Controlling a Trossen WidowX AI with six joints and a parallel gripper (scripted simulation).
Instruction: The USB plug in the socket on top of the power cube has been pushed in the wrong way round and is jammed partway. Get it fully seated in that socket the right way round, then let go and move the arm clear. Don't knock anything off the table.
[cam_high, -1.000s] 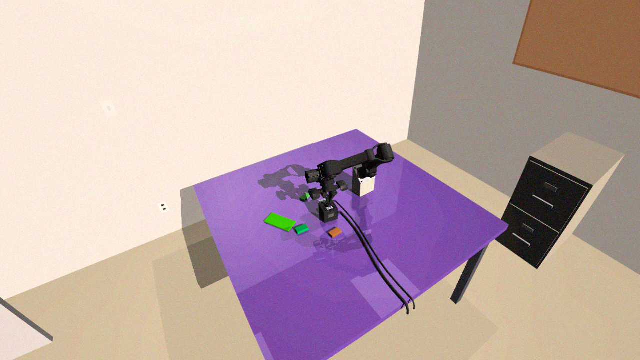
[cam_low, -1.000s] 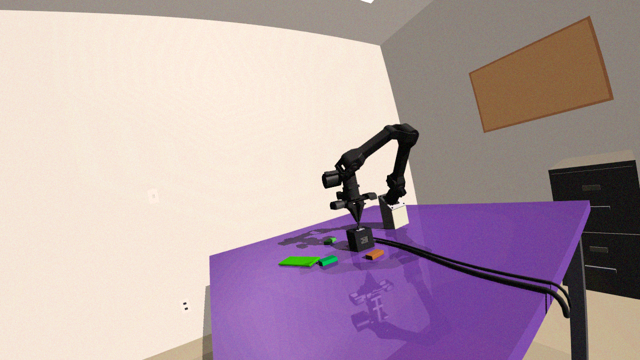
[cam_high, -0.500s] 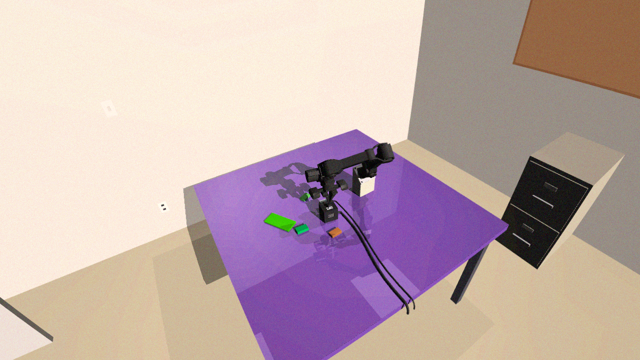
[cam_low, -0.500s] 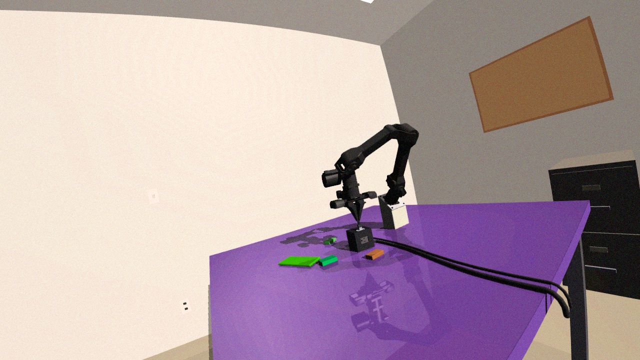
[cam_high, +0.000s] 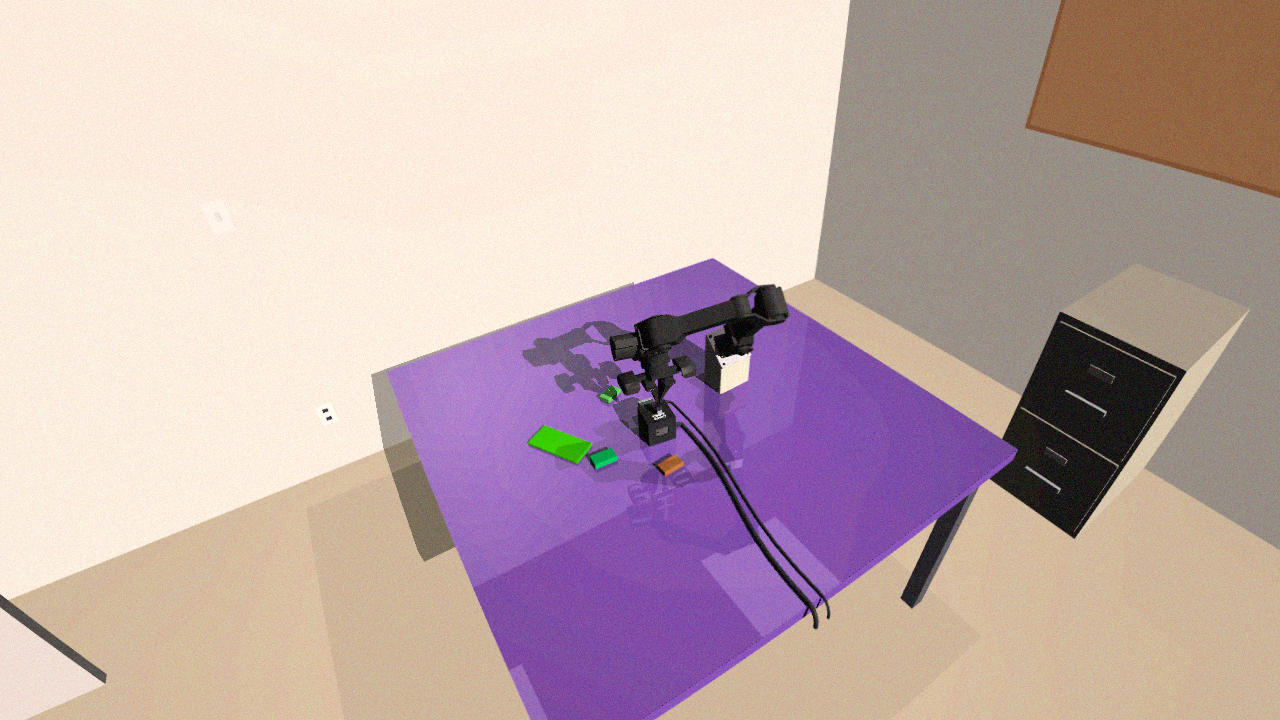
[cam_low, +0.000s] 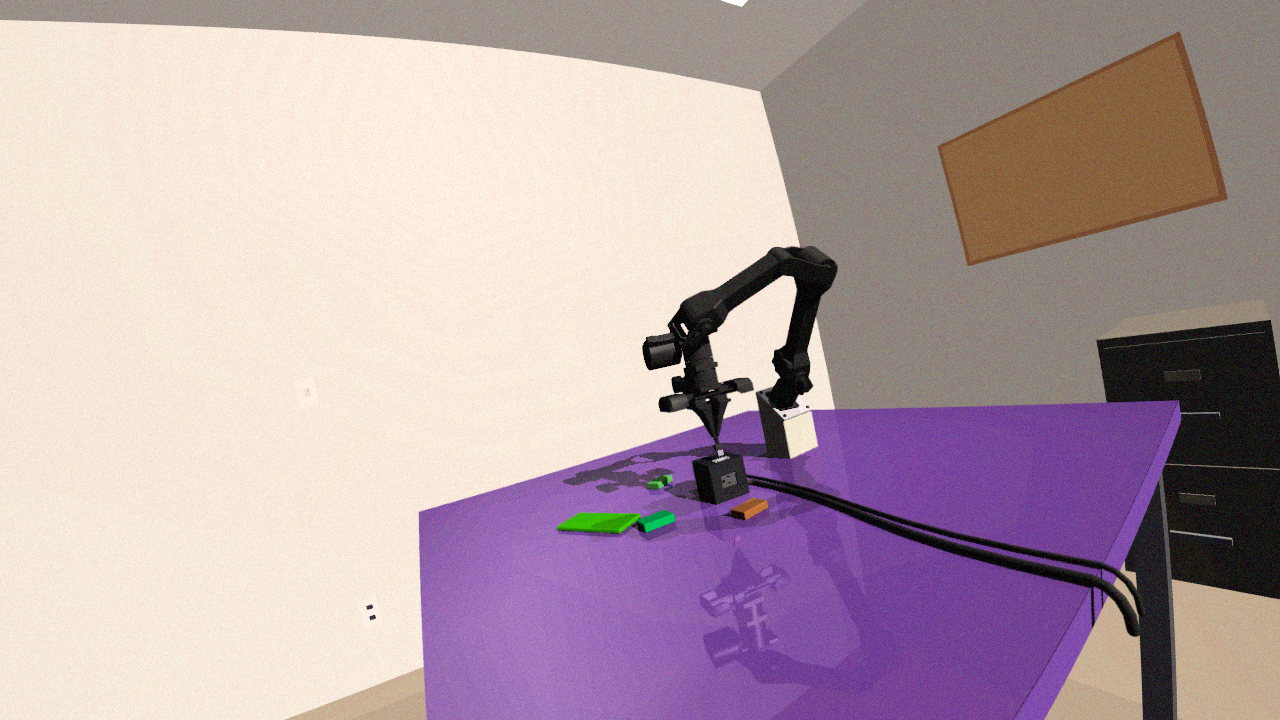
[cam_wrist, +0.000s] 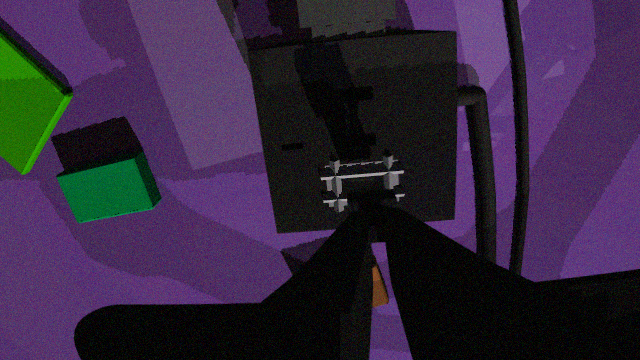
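Now: gripper tip 5 cm above the USB socket and 1 cm to the right of it. Also, from my gripper tip: orange block (11 cm to the left, 11 cm below, 3 cm ahead); then USB plug (2 cm below); then teal block (16 cm ahead, 11 cm below, 1 cm to the left).
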